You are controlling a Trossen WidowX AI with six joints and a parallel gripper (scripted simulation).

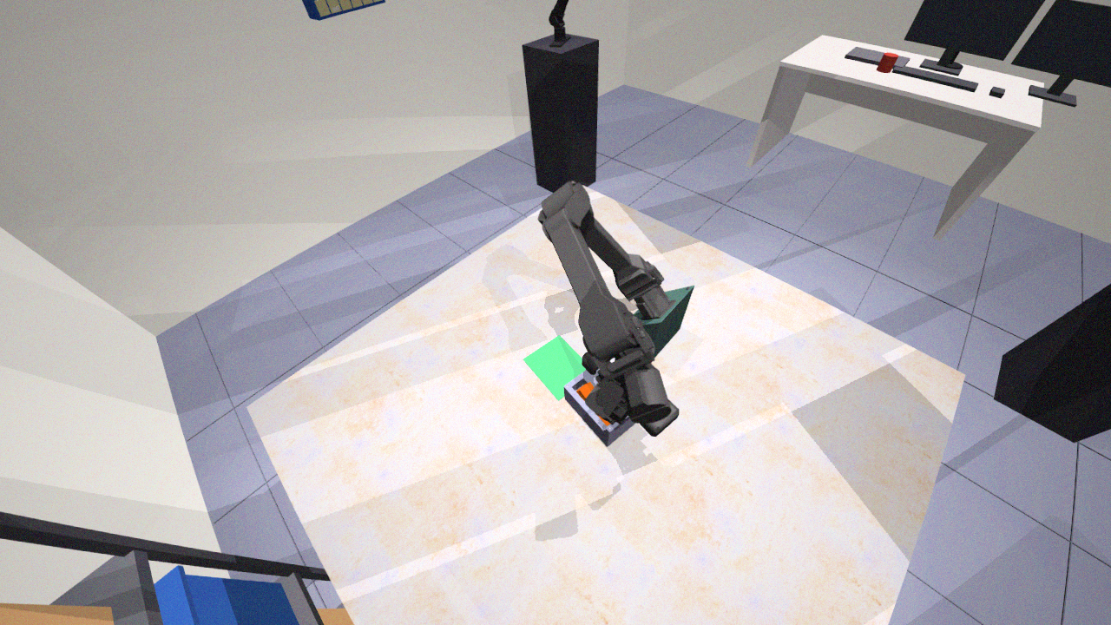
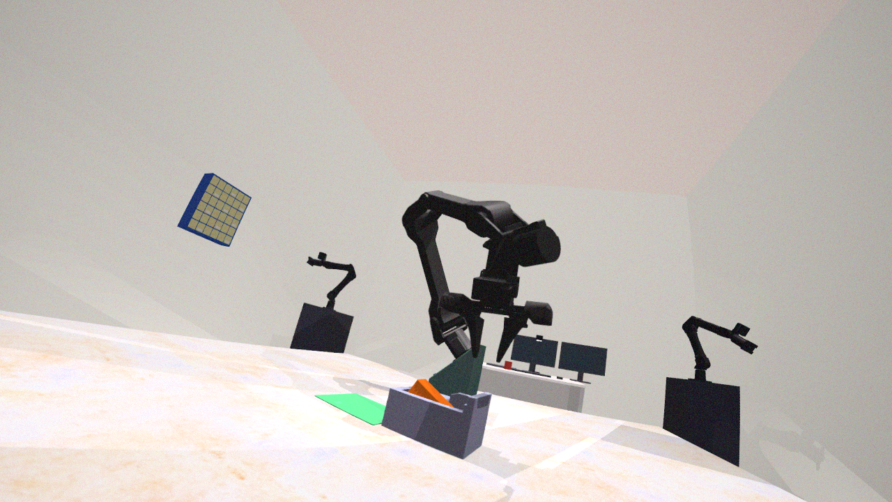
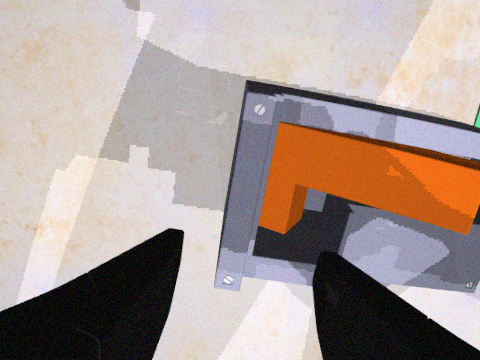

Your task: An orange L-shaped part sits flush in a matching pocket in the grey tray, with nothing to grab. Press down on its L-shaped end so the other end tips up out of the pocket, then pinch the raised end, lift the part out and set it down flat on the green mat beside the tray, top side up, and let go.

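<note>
Right now the orange L-shaped part is 10 cm below my gripper tip, 5 cm to the right of it and 1 cm behind it. Also, from my gripper tip: green mat (22 cm to the right, 16 cm below, 4 cm behind).
</note>
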